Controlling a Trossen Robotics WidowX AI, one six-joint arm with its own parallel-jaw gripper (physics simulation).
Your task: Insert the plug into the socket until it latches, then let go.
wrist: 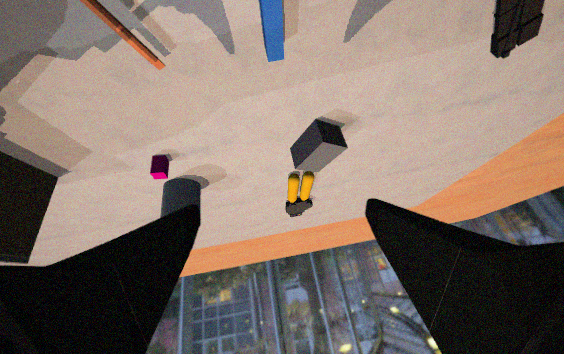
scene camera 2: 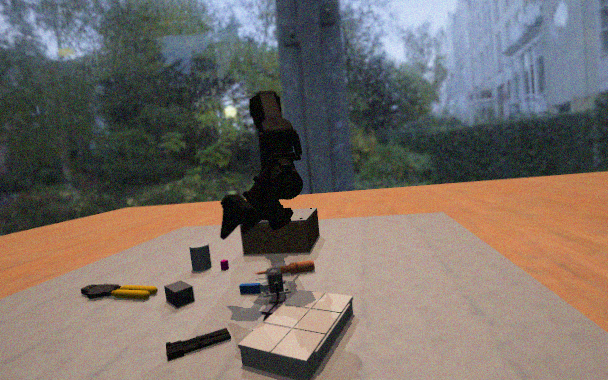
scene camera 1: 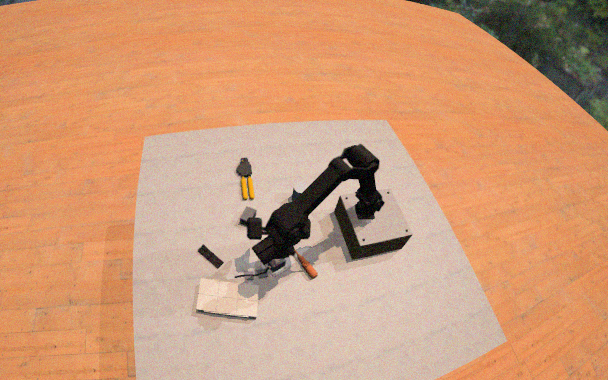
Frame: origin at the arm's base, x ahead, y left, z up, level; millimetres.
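Seen in the pictures: gripper, fingertip midpoint: (wrist: 283,209) (scene camera 2: 232,235); arm's base, origin of the base link: (scene camera 1: 364,211).
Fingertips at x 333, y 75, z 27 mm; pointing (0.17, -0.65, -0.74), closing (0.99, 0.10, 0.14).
Note:
Offsets run from my fingertips to a thing's middle. "spot": to the spot under its first point.
The blue plug {8 mm ahead, 45 mm left, 120 mm down} (scene camera 2: 250,288) (wrist: 272,30) lies low on the grey mat, one end toward the socket. The socket is a small dark housing {15 mm back, 87 mm left, 108 mm down} (scene camera 1: 276,265) (scene camera 2: 275,281) on a metal plate, with a black cable (scene camera 1: 250,274). The wrist view cuts off the plug's far end, and the arm hides the plug in scene camera 1, so I cannot tell how far it sits in the socket. My gripper (scene camera 1: 256,240) (scene camera 2: 225,231) (wrist: 283,209) is open and empty, raised above the mat and apart from the plug. Its fingers point past the plug toward the pliers.
An orange screwdriver {107 mm back, 68 mm left, 117 mm down} (scene camera 1: 306,265) (scene camera 2: 298,267) lies beside the socket. A dark block {79 mm ahead, 107 mm right, 113 mm down} (scene camera 1: 248,215) (scene camera 2: 179,293) (wrist: 320,145), yellow-handled pliers {spot: 88 mm ahead, 246 mm right, 114 mm down} (scene camera 1: 247,187) (scene camera 2: 132,291), a grey cylinder {118 mm back, 209 mm right, 96 mm down} (scene camera 2: 200,257), a magenta piece {120 mm back, 128 mm right, 118 mm down} (scene camera 2: 224,264), a black bar {209 mm ahead, 57 mm left, 123 mm down} (scene camera 1: 210,256) and a tiled box {144 mm ahead, 217 mm left, 113 mm down} (scene camera 1: 227,298) stand around.

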